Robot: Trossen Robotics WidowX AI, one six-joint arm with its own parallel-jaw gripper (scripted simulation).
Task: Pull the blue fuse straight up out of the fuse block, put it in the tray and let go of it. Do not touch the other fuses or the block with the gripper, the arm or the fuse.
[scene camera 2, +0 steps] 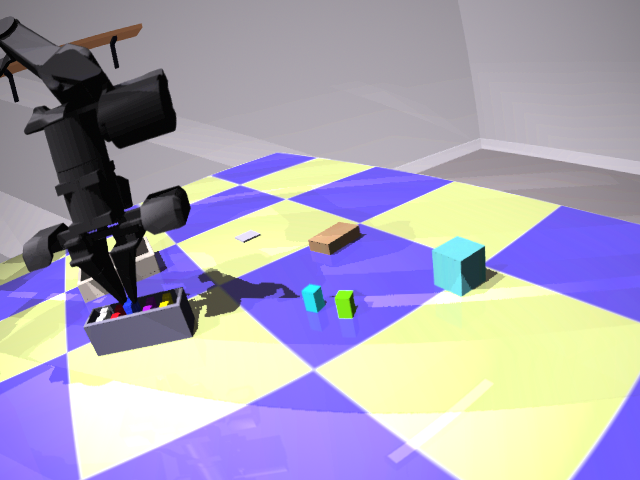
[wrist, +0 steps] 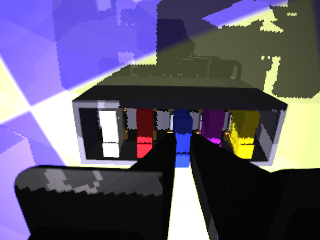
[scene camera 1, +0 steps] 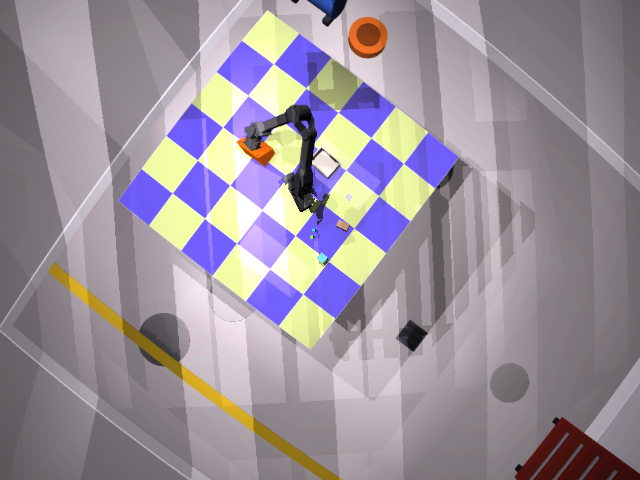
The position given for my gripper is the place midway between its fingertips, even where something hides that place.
Observation:
I see my gripper [scene camera 2: 130,303], a blue fuse [wrist: 182,121], a red fuse [wrist: 144,117], a brown bar [scene camera 2: 329,241], a cyan cube [scene camera 2: 459,264], a pale tray [scene camera 2: 146,264] and a white fuse [wrist: 111,118].
My gripper also shows in the wrist view [wrist: 181,141]. The wrist view does not show the brown bar: it is out of frame. The wrist view does not show the cyan cube: it is out of frame.

